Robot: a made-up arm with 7 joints. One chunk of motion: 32 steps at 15 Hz.
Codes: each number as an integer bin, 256 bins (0 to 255) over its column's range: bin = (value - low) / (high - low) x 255, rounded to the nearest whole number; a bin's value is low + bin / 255 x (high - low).
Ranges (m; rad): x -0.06..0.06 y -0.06..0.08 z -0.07..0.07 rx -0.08..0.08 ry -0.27..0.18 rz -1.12..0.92
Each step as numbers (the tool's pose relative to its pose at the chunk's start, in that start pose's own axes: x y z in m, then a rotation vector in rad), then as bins.
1 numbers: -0.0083 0.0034 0.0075 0.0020 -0.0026 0.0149
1 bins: 110 115 141 131 152 142
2 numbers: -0.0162 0.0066 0.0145 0.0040 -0.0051 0.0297
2 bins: 93 121 154 134 150 144
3 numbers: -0.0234 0.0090 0.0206 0.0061 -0.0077 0.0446
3 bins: 78 126 165 137 149 146
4 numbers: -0.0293 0.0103 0.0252 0.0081 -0.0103 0.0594
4 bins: 65 128 173 140 147 147
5 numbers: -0.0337 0.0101 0.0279 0.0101 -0.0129 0.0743
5 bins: 56 128 178 144 146 149
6 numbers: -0.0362 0.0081 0.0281 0.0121 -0.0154 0.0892
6 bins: 51 124 179 147 144 151
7 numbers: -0.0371 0.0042 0.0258 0.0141 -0.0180 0.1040
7 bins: 49 117 174 150 143 153
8 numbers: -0.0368 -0.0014 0.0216 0.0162 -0.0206 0.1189
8 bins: 49 107 167 153 141 155
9 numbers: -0.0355 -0.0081 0.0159 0.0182 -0.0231 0.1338
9 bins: 52 95 156 157 140 157
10 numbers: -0.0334 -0.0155 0.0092 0.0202 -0.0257 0.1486
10 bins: 57 81 144 160 138 159
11 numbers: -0.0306 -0.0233 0.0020 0.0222 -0.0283 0.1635
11 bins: 62 67 131 163 137 160
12 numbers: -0.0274 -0.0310 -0.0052 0.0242 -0.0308 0.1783
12 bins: 69 53 118 166 136 162
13 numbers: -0.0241 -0.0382 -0.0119 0.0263 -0.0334 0.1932
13 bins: 76 40 106 169 134 164
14 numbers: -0.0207 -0.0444 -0.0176 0.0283 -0.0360 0.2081
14 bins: 84 28 95 173 133 166
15 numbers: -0.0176 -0.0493 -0.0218 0.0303 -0.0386 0.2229
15 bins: 90 19 88 176 131 168
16 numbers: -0.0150 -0.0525 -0.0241 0.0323 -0.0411 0.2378
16 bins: 96 14 84 179 130 170
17 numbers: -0.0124 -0.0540 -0.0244 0.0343 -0.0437 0.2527
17 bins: 101 11 83 182 128 172
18 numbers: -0.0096 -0.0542 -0.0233 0.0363 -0.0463 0.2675
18 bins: 107 11 85 185 127 173
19 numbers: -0.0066 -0.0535 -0.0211 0.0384 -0.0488 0.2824
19 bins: 113 12 89 189 125 175
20 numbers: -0.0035 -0.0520 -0.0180 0.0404 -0.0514 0.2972
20 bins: 120 15 95 192 124 177
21 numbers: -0.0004 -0.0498 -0.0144 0.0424 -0.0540 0.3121
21 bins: 127 19 101 195 122 179
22 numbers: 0.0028 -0.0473 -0.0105 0.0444 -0.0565 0.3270
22 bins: 133 23 108 198 121 181
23 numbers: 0.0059 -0.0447 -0.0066 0.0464 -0.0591 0.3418
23 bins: 140 28 115 201 120 183
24 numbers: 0.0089 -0.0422 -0.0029 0.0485 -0.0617 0.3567
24 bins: 146 32 122 205 118 185
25 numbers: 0.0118 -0.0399 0.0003 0.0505 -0.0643 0.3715
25 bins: 153 37 128 208 117 186
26 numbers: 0.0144 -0.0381 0.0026 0.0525 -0.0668 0.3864
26 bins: 158 40 132 211 115 188
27 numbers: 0.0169 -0.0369 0.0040 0.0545 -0.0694 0.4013
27 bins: 163 42 135 214 114 190
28 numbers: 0.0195 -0.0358 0.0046 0.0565 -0.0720 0.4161
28 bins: 169 44 136 218 112 192
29 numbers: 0.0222 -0.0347 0.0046 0.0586 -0.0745 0.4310
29 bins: 175 46 136 221 111 194
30 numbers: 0.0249 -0.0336 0.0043 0.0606 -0.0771 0.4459
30 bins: 180 48 135 224 109 196
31 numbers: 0.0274 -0.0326 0.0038 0.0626 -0.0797 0.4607
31 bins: 186 50 134 227 108 198
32 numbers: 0.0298 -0.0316 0.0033 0.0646 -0.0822 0.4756
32 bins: 191 52 134 230 106 199
